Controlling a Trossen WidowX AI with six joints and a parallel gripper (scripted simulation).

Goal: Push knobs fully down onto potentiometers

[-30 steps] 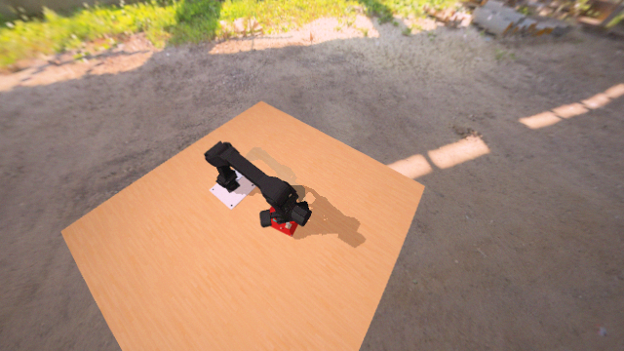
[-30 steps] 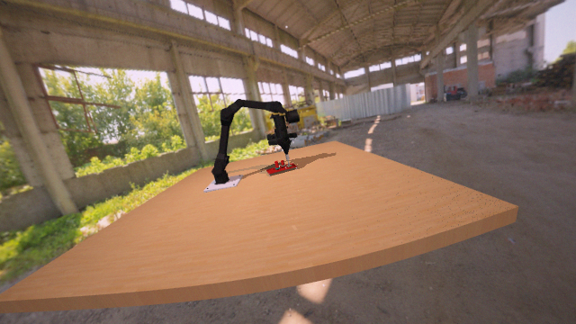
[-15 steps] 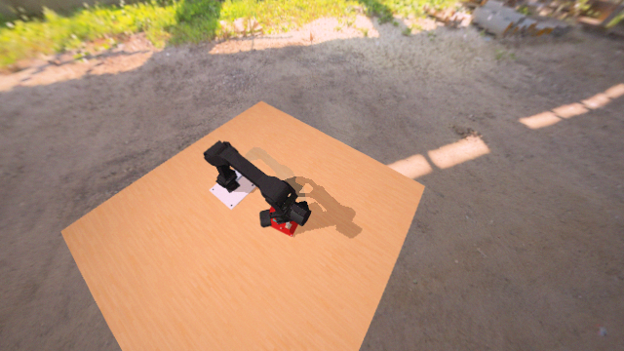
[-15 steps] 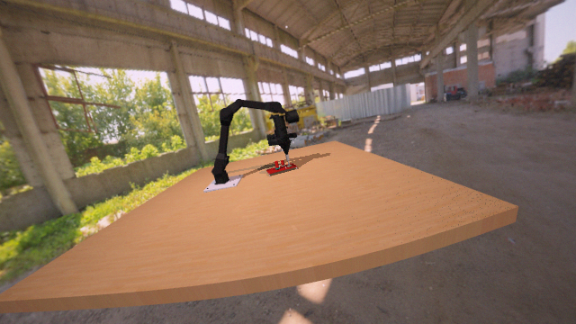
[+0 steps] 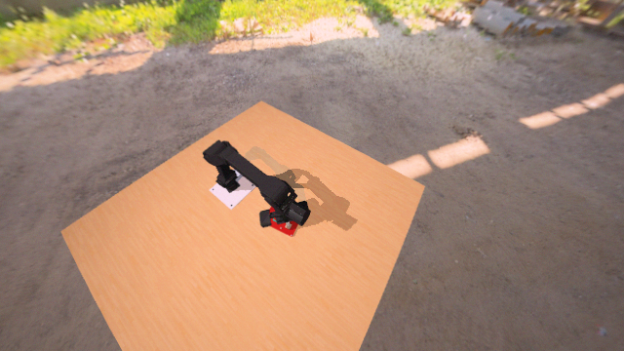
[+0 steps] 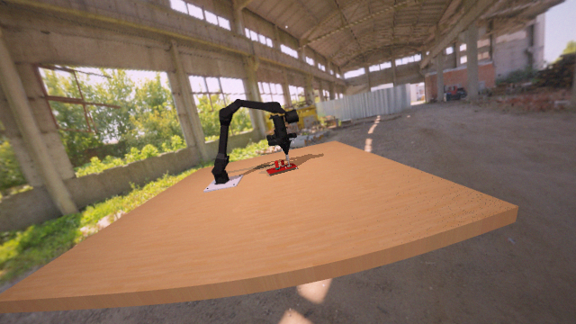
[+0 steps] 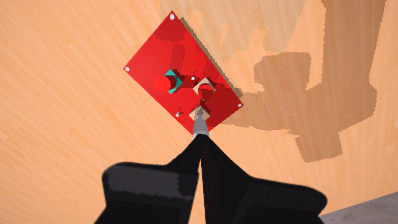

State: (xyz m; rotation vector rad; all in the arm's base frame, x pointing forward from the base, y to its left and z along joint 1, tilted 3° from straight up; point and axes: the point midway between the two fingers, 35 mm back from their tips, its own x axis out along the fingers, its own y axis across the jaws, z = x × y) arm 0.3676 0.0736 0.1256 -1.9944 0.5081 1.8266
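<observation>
The grey knob lies 2 cm below my gripper tip. The rest, counted from my gripper tip: red knob: 6 cm behind, 4 cm below, 2 cm to the right.
</observation>
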